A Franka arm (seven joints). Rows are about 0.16 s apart.
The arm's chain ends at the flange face. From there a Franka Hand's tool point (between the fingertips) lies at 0.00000 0.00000 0.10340 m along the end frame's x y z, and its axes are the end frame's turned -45 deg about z.
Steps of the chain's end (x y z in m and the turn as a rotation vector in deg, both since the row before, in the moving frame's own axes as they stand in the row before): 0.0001, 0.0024, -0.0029, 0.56, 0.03, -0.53; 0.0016, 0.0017, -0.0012, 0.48, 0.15, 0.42; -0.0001, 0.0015, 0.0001, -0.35, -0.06, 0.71; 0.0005, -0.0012, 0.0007, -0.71, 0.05, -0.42; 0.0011, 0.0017, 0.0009, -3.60, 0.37, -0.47; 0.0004, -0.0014, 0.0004, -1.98, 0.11, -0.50; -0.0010, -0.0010, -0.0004, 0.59, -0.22, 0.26
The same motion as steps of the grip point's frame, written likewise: -0.0009, 0.0011, -0.0029, 0.37, 0.42, -0.53; 0.0007, 0.0019, -0.0012, 0.23, 0.45, 0.42; -0.0017, 0.0014, 0.0001, -0.21, -0.29, 0.71; 0.0004, 0.0005, 0.0007, -0.54, -0.47, -0.42; -0.0045, 0.0071, 0.0007, -2.81, -2.28, -0.47; -0.0011, 0.0020, 0.0003, -1.48, -1.32, -0.50; 0.0005, -0.0024, -0.0004, 0.57, 0.26, 0.26
